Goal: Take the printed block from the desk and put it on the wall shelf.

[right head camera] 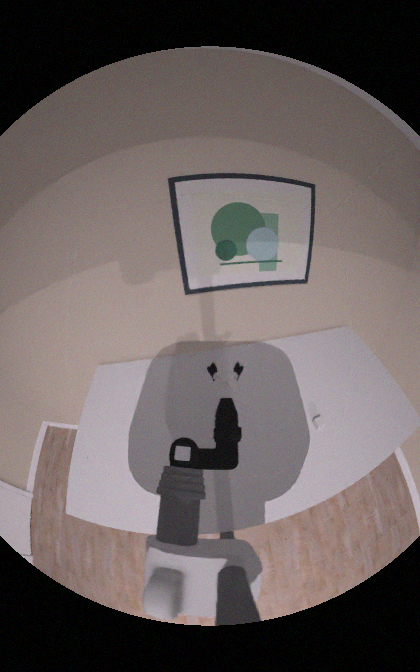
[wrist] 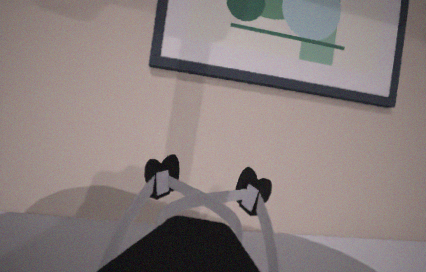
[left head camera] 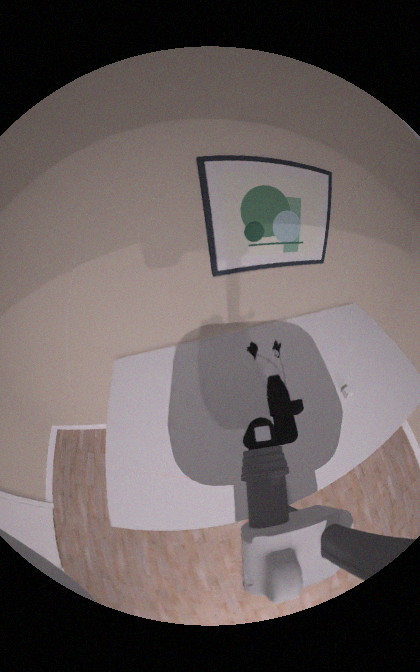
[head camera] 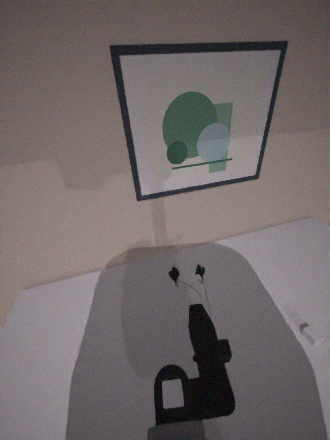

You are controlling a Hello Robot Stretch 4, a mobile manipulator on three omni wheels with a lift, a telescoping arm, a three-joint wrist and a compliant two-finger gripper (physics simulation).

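Observation:
The small white printed block point(head camera: 314, 335) point(left head camera: 346, 391) point(right head camera: 318, 422) lies on the white desk point(head camera: 40, 345) point(left head camera: 140, 450) point(right head camera: 105, 440), right of the robot's shadow. It does not show in the wrist view. My gripper point(head camera: 187, 273) point(left head camera: 265, 348) point(right head camera: 225, 370) point(wrist: 208, 175) is open, with its two dark fingertips apart and nothing between them. It hangs above the desk, to the left of the block and farther toward the wall. The wall shelf does not show in these views.
A framed picture point(head camera: 190, 125) point(left head camera: 265, 215) point(right head camera: 240, 230) point(wrist: 280, 80) hangs on the wall behind the desk. Wooden floor point(left head camera: 165, 575) point(right head camera: 325, 560) shows in front of the desk and at its sides. A white door or panel point(left head camera: 25, 520) is at the far left.

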